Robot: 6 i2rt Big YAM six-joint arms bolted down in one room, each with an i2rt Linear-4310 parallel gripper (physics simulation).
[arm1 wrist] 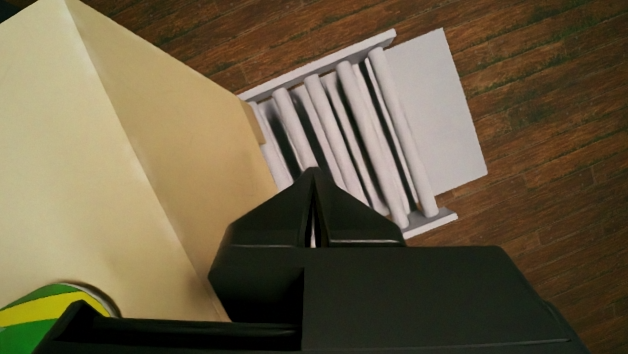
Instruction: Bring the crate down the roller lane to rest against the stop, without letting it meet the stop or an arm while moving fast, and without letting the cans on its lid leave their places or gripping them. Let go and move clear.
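Observation:
The crate (170,135) is a large pale tan box filling the left of the view, on the roller lane (345,125), whose white rollers show beyond its end face. A green and yellow can (45,310) stands on the lid at the lower left and is partly cut off by the frame and the gripper body. The arm1 gripper (313,172) is shut, with its fingertips together and nothing between them, beside the crate's end face and over the rollers. Whether it touches the crate cannot be told. The stop and the other arms' grippers do not show.
The lane has white side rails (320,65) along its two edges. A flat pale grey plate (435,110) lies beyond the last roller. Brown wood-plank floor (550,150) runs around the lane. A dark shape shows at the top left corner.

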